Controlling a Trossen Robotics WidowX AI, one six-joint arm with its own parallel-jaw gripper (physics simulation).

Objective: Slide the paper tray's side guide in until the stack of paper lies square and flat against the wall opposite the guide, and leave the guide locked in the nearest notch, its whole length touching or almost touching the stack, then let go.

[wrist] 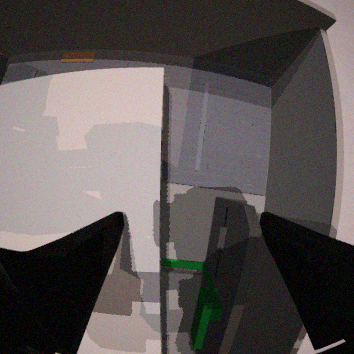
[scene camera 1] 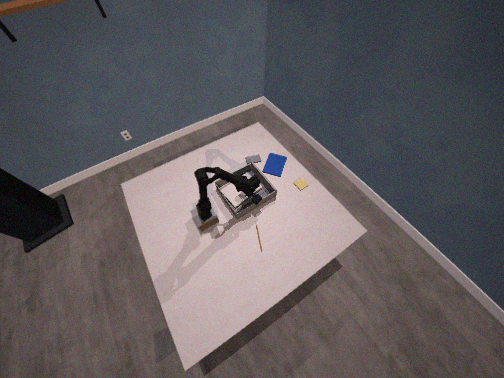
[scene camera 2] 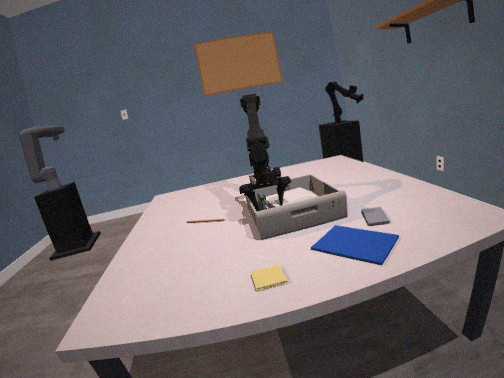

Labels:
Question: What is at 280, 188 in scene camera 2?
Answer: My gripper.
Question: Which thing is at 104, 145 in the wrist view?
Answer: A white paper stack.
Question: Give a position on a side guide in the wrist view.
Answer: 234, 236

